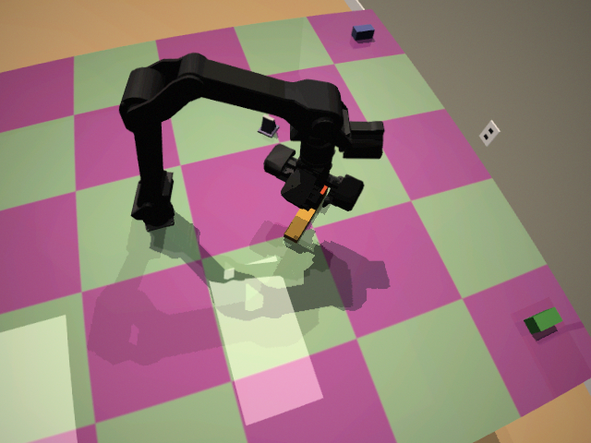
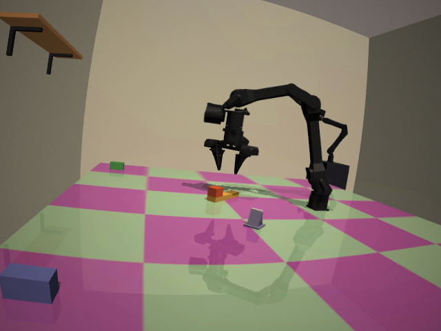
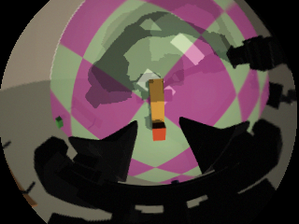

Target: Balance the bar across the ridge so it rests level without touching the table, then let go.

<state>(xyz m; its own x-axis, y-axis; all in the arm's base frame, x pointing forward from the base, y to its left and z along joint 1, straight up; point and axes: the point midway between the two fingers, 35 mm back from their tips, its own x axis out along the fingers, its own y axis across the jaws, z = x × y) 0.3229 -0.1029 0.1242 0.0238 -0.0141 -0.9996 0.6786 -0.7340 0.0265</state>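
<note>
Now: the bar 70 mm below my gripper tip, 30 mm to the left of it and 20 mm ahead of it. Also, from my gripper tip: green block: 420 mm ahead, 400 mm to the right, 70 mm below; blue block: 600 mm to the left, 420 mm ahead, 70 mm below.
</note>
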